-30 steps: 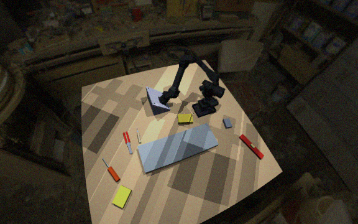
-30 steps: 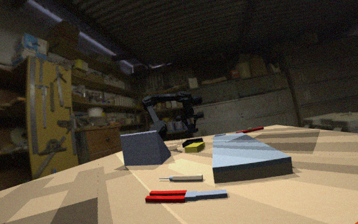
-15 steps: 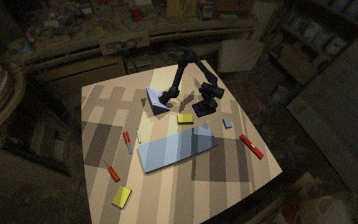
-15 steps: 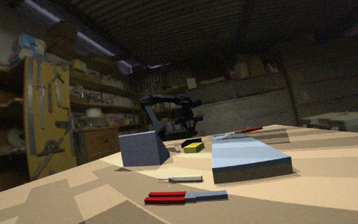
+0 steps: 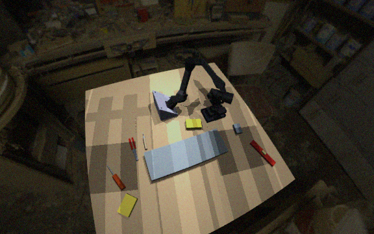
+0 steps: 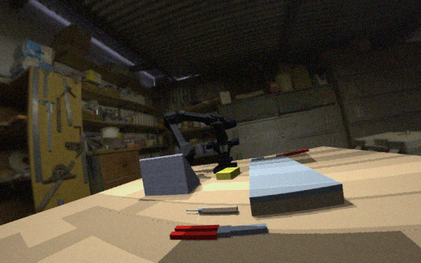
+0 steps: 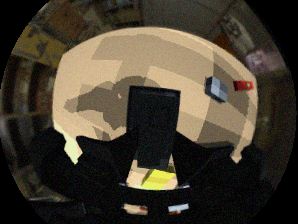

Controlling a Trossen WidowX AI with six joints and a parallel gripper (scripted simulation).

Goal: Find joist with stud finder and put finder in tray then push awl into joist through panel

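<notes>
The black tray is 6 cm below my gripper tip and 1 cm to the right of it. The rest, counted from my gripper tip: stud finder 2 cm above, 1 cm to the left; then small grey block 18 cm ahead, 12 cm to the left, 6 cm below; then red level 41 cm ahead, 22 cm to the left, 5 cm below.
</notes>
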